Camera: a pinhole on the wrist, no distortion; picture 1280 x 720 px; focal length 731.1 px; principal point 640.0 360.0 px. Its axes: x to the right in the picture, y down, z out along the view. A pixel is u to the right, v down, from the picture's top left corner.
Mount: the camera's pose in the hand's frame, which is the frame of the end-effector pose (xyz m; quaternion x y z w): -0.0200 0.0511 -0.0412 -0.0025 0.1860 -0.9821 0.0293
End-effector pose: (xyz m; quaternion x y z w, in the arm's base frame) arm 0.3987 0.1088 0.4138 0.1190 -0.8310 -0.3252 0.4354
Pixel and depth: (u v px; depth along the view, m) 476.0 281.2 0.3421
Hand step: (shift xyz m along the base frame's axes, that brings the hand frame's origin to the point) -0.2717 0.0717 -0.1031
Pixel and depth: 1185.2 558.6 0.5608
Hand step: -0.1169 0.1436 -0.6503
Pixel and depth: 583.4 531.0 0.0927
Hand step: -0.0240 0.0192 -0.0234
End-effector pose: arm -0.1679 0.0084 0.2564 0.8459 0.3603 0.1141 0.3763
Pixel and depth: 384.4 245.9 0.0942
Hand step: 0.0507 -0.0342 -0.0138
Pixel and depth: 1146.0 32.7 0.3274
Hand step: -0.0030 -0.3733 -0.1595
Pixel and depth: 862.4 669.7 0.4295
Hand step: -0.1079 -0.1251 -0.3938
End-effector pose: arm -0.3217 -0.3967 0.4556 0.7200 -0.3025 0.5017 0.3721
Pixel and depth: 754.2 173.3 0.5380
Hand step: 0.2392 -0.4088 -0.2149
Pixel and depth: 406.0 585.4 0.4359
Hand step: 0.3811 -0.1523 0.0050
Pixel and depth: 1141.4 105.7 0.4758
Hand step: 0.1101 -0.3711 -0.4277
